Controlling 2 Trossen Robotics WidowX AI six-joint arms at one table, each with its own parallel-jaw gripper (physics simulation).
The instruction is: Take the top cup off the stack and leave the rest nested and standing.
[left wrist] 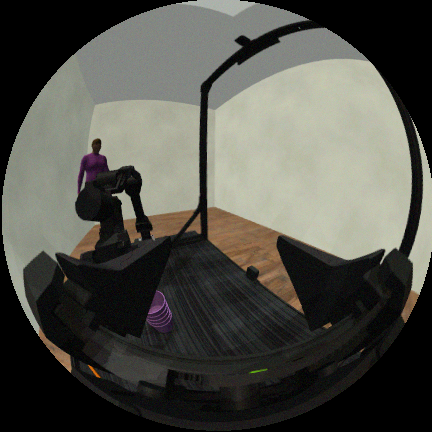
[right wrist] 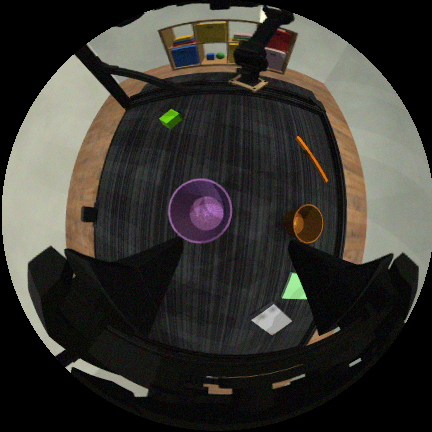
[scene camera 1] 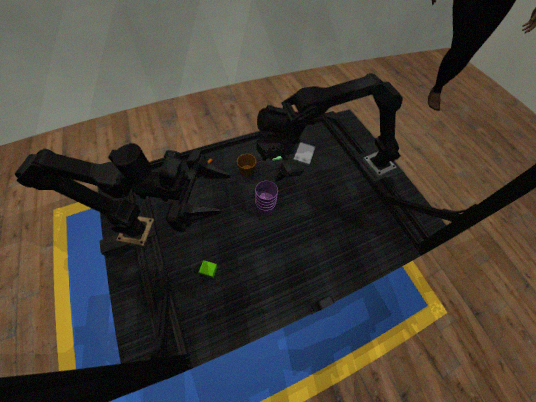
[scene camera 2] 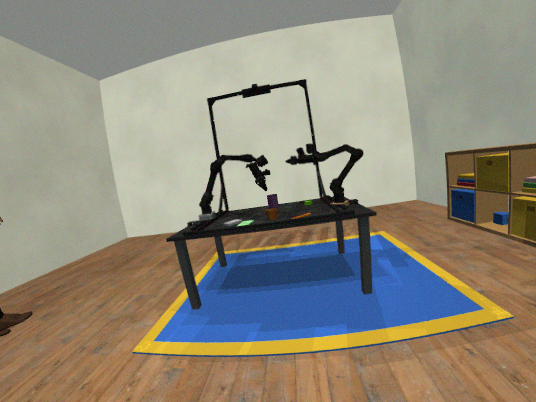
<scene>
my left gripper: open, holds nothing
my right gripper: open, holds nothing
an orange cup [right wrist: 305, 222]: on the table
</scene>
